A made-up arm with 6 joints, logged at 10 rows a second.
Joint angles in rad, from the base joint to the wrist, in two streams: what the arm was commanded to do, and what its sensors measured. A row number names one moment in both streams.
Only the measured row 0 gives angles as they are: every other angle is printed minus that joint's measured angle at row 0.
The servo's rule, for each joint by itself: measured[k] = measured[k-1] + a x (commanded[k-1-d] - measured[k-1]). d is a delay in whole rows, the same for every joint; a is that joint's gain. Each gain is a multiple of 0.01, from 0.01 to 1. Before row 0 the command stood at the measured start. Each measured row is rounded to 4 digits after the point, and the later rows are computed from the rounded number. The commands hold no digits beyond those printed.
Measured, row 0:
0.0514, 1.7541, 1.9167, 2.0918, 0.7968, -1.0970
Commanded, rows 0 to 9:
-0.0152, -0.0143, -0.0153, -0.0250, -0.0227, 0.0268
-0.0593, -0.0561, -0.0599, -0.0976, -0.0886, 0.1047
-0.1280, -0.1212, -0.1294, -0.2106, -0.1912, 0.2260
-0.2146, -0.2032, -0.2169, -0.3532, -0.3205, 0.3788
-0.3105, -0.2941, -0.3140, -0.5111, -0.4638, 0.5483
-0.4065, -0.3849, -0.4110, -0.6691, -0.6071, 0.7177
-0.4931, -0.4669, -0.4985, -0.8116, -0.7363, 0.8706
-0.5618, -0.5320, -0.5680, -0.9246, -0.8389, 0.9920
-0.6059, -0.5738, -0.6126, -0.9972, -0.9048, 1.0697
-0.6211, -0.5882, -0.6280, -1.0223, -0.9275, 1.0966
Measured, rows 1 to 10:
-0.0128, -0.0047, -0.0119, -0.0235, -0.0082, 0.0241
-0.0519, -0.0217, -0.0493, -0.0932, -0.0371, 0.0966
-0.1158, -0.0545, -0.1118, -0.2036, -0.0926, 0.2131
-0.1988, -0.1036, -0.1938, -0.3442, -0.1746, 0.3622
-0.2926, -0.1665, -0.2876, -0.5011, -0.2787, 0.5297
-0.3883, -0.2386, -0.3839, -0.6590, -0.3969, 0.6989
-0.4763, -0.3139, -0.4733, -0.8024, -0.5191, 0.8534
-0.5481, -0.3859, -0.5472, -0.9173, -0.6342, 0.9781
-0.5967, -0.4479, -0.5982, -0.9924, -0.7316, 1.0605
-0.6172, -0.4942, -0.6214, -1.0205, -0.8021, 1.0930
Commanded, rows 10 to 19:
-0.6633, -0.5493, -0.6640, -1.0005, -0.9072, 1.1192
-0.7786, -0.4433, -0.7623, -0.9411, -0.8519, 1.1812
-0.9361, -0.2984, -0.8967, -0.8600, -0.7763, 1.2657
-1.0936, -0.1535, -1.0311, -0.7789, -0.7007, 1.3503
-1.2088, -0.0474, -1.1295, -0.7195, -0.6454, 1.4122
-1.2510, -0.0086, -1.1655, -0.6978, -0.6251, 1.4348
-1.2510, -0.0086, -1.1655, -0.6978, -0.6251, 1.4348
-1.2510, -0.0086, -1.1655, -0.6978, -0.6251, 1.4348
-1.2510, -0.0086, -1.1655, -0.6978, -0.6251, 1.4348
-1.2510, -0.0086, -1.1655, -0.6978, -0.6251, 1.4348
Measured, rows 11 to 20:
-0.6559, -0.5124, -0.6546, -1.0017, -0.8399, 1.1166
-0.7590, -0.4896, -0.7386, -0.9447, -0.8442, 1.1747
-0.9078, -0.4265, -0.8619, -0.8651, -0.8198, 1.2566
-1.0639, -0.3364, -0.9939, -0.7841, -0.7769, 1.3409
-1.1856, -0.2410, -1.0997, -0.7234, -0.7296, 1.4051
-1.2405, -0.1643, -1.1510, -0.6993, -0.6920, 1.4318
-1.2493, -0.1129, -1.1623, -0.6979, -0.6679, 1.4345
-1.2507, -0.0785, -1.1648, -0.6978, -0.6525, 1.4348
-1.2510, -0.0554, -1.1653, -0.6978, -0.6426, 1.4348
-1.2510, -0.0400, -1.1655, -0.6978, -0.6363, 1.4348

